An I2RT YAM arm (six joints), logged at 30 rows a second.
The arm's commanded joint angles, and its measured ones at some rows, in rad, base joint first. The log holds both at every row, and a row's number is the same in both.
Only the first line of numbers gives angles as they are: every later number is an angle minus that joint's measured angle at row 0.
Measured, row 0:
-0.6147 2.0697 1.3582 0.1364 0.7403 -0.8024
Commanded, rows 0 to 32:
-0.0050 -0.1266 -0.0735 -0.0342 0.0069 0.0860
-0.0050 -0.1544 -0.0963 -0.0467 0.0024 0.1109
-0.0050 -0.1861 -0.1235 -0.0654 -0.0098 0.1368
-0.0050 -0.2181 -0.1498 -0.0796 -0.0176 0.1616
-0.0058 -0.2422 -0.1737 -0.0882 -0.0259 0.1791
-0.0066 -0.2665 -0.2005 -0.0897 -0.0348 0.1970
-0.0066 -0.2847 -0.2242 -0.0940 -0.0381 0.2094
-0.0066 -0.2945 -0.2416 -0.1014 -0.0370 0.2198
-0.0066 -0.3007 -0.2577 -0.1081 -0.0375 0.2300
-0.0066 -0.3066 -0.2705 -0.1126 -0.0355 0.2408
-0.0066 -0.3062 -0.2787 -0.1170 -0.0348 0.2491
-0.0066 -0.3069 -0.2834 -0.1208 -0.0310 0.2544
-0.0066 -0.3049 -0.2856 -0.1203 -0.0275 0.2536
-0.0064 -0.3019 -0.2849 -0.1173 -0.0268 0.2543
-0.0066 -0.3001 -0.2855 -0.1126 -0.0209 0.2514
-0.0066 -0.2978 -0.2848 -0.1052 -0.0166 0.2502
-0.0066 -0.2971 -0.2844 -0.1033 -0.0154 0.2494
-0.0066 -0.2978 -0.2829 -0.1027 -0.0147 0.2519
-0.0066 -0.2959 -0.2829 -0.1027 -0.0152 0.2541
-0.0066 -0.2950 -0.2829 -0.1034 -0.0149 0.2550
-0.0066 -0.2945 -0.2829 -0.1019 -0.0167 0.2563
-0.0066 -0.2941 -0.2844 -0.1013 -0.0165 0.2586
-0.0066 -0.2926 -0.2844 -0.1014 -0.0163 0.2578
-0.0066 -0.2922 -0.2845 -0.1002 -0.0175 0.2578
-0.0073 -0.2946 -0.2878 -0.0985 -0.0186 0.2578
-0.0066 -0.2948 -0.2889 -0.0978 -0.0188 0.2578
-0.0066 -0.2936 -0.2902 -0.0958 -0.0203 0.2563
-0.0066 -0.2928 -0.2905 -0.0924 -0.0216 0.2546
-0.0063 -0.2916 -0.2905 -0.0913 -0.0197 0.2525
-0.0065 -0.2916 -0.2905 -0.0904 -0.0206 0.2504
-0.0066 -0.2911 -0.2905 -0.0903 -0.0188 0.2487
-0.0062 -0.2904 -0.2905 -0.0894 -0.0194 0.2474
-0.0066 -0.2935 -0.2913 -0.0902 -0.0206 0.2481
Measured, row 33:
-0.0046 -0.2838 -0.2807 -0.1004 -0.0229 0.2388
